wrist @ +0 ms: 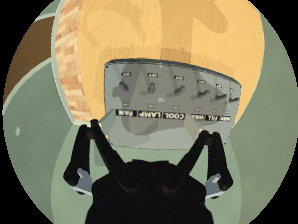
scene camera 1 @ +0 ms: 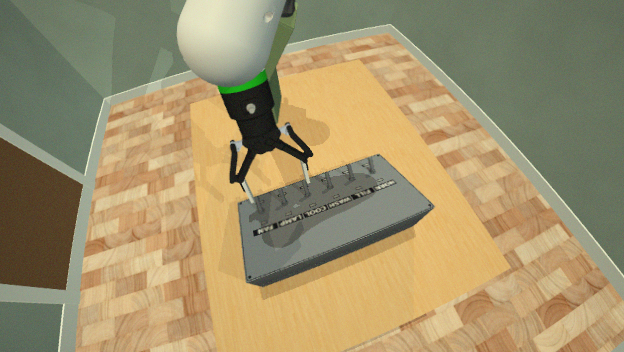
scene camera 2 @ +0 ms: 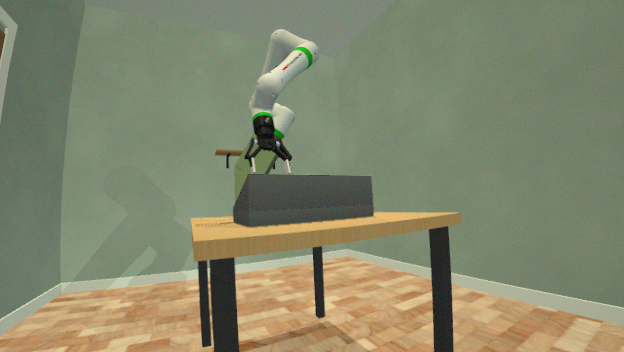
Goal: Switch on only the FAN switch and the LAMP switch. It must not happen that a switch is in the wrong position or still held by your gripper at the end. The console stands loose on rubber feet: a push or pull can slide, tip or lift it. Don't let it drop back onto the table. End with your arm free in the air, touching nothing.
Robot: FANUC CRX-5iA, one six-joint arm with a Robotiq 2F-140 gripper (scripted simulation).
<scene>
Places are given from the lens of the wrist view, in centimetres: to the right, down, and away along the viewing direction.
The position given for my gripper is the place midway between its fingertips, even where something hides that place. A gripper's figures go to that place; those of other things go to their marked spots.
my gripper [wrist: 150, 117]: 0, 1, 19
grey console [wrist: 154, 120]: 1, 2, 30
</scene>
